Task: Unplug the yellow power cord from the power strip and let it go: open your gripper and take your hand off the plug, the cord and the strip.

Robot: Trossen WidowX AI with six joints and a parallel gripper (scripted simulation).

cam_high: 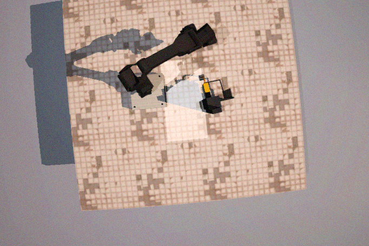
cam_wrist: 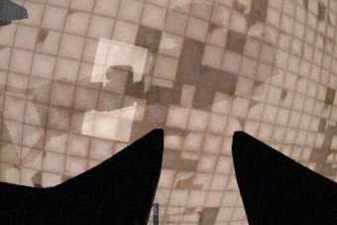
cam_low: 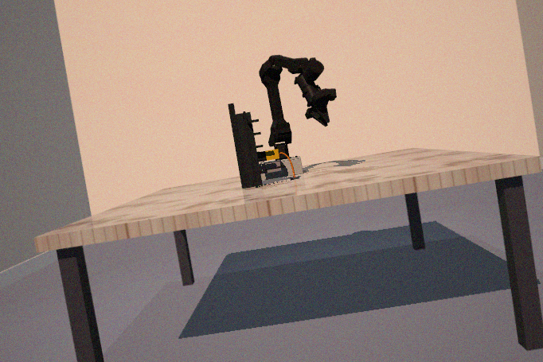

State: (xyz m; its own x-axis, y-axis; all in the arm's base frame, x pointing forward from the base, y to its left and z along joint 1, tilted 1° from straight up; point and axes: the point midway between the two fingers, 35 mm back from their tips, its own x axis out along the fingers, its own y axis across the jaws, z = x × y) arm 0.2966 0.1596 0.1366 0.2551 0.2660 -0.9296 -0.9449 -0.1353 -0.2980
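Right now the yellow plug is 230 mm to the right of my gripper tip, 70 mm below it and 10 mm ahead of it.
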